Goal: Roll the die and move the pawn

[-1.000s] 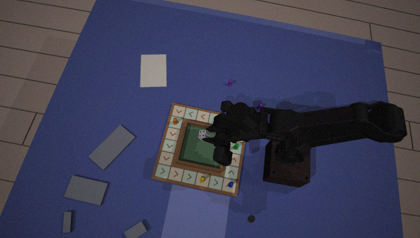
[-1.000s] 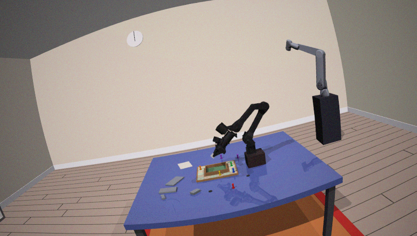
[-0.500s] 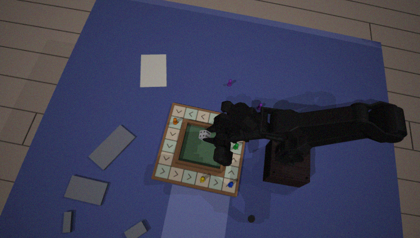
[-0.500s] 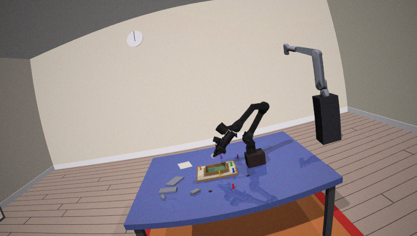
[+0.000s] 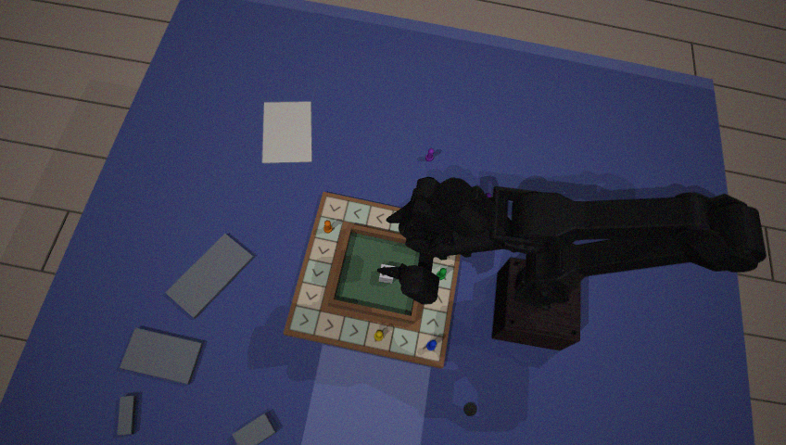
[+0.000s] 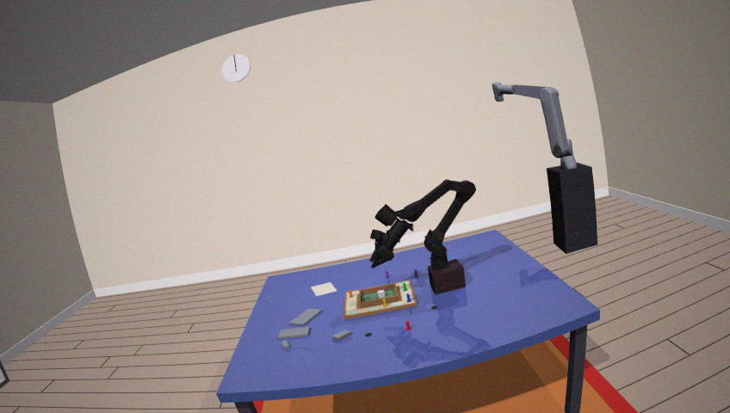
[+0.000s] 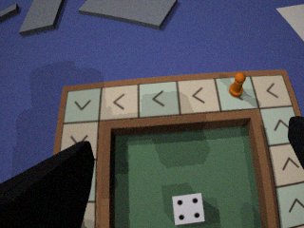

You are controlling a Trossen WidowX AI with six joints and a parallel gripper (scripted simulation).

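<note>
The orange pawn is 130 mm below my gripper tip, 120 mm ahead of it and 60 mm to the right of it. Also, from my gripper tip: green pawn 130 mm below, 110 mm behind, 30 mm to the right; white die 130 mm below, 20 mm behind; yellow pawn 130 mm below, 110 mm to the left, 30 mm behind.
</note>
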